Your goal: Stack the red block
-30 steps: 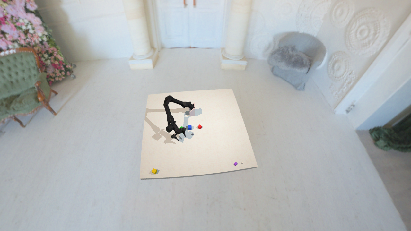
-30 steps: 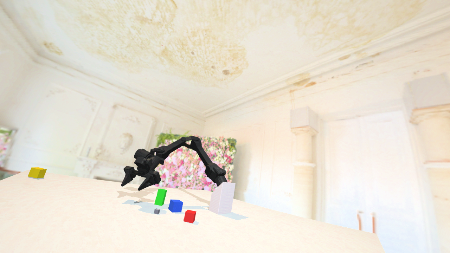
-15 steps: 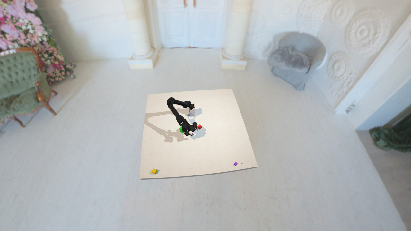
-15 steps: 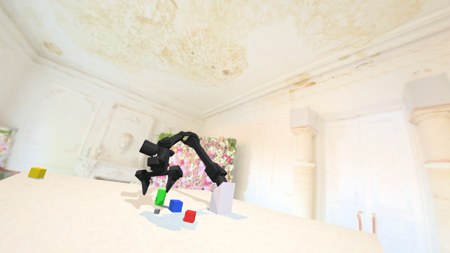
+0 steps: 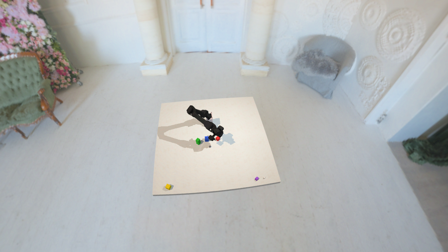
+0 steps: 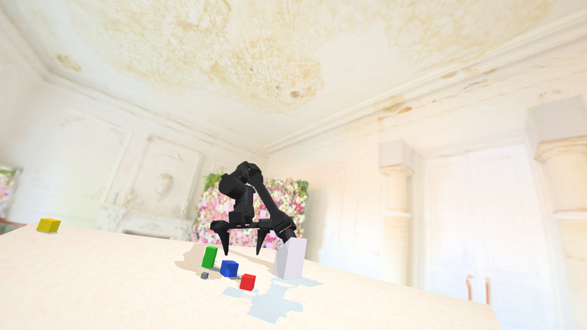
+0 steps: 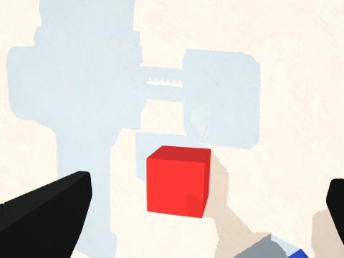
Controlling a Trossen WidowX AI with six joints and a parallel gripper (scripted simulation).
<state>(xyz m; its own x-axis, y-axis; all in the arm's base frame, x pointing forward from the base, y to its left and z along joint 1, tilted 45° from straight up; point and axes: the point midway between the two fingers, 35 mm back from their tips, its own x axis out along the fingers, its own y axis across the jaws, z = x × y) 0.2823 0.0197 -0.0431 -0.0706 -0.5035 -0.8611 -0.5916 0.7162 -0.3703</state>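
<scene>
The red block is 8 cm below my gripper tip and 4 cm behind it. From my gripper tip the other things lie so: blue block 12 cm to the right, 7 cm below, 5 cm behind; purple cube 52 cm ahead, 31 cm to the left, 8 cm below; small grey cube 10 cm to the right, 9 cm below, 5 cm ahead.
</scene>
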